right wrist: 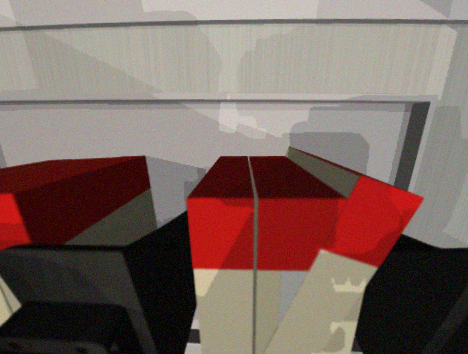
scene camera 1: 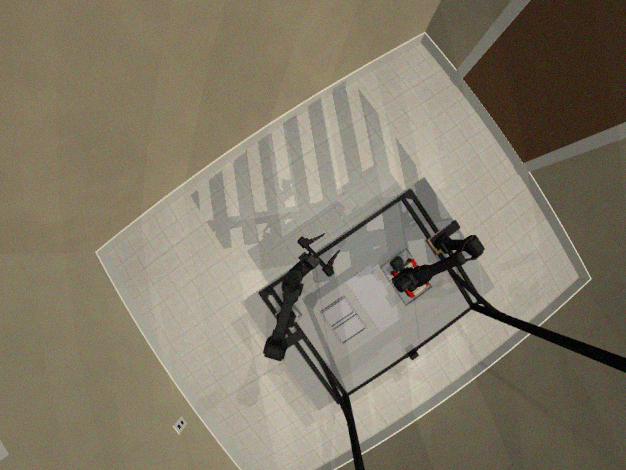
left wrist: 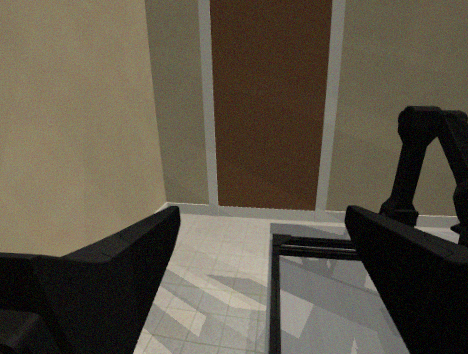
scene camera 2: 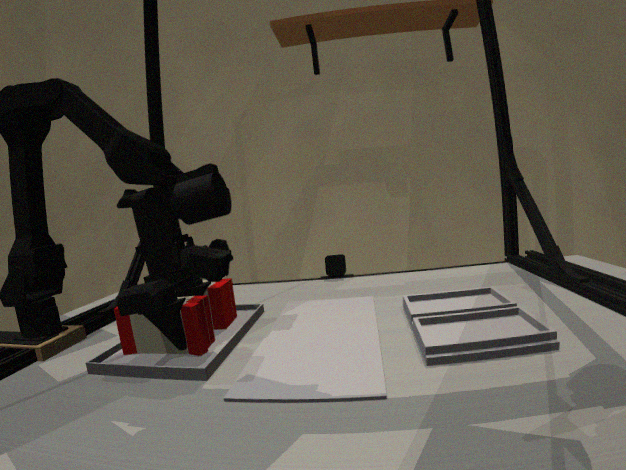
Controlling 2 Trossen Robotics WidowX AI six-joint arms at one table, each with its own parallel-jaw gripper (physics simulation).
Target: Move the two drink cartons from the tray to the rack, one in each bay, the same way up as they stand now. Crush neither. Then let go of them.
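Places are measured from the left arm's base along level axes (x ahead, y up, z right), in metres.
Where they show: left gripper, fingertip midpoint: [scene camera 1: 332, 241] [left wrist: 262, 214]; right gripper, fingertip midpoint: [scene camera 1: 398, 273] [scene camera 2: 191, 341]; right arm's base at its link origin: [scene camera 1: 439, 242] [scene camera 2: 41, 334].
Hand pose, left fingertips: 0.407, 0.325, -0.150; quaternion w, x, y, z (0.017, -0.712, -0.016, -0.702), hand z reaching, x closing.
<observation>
After its pixels a point has its place, as x, y, z.
The grey tray [scene camera 2: 148, 370] @(0.609, -0.033, 0.138) [scene camera 1: 422, 290] stands at the table's one end. Red-topped, cream-sided drink cartons stand in it. In the right wrist view one carton [right wrist: 257, 232] @(0.565, 0.028, 0.223) is between the fingers, a second red and cream shape [right wrist: 366, 218] @(0.562, 0.030, 0.198) leans against its right side, and another carton [right wrist: 99, 197] @(0.560, 0.004, 0.285) stands to the left. My right gripper [right wrist: 260, 201] @(0.581, -0.030, 0.219) [scene camera 2: 157, 326] [scene camera 1: 400, 275] @(0.581, -0.030, 0.219) is low in the tray, open around the middle carton. In scene camera 2 the red blocks [scene camera 2: 197, 324] @(0.556, 0.005, 0.190) [scene camera 2: 223, 303] @(0.548, 0.003, 0.291) stand beside it. The two-bay rack [scene camera 2: 467, 315] @(0.202, -0.026, 0.207) [scene camera 1: 343, 319] @(0.203, -0.024, 0.210) lies empty. My left gripper [left wrist: 262, 214] @(0.407, 0.325, -0.150) [scene camera 1: 330, 245] @(0.407, 0.325, -0.150) is open, high and away.
A pale mat [scene camera 2: 330, 345] @(0.390, -0.040, 0.198) [scene camera 1: 376, 298] @(0.408, -0.040, 0.245) lies flat between tray and rack. A black frame [scene camera 2: 499, 140] @(-0.057, 0.248, 0.557) surrounds the table, with a wooden shelf [scene camera 2: 376, 20] overhead. A small black block [scene camera 2: 335, 266] @(0.361, -0.014, 0.597) sits at the far table edge. A brown door [left wrist: 271, 105] is beyond.
</observation>
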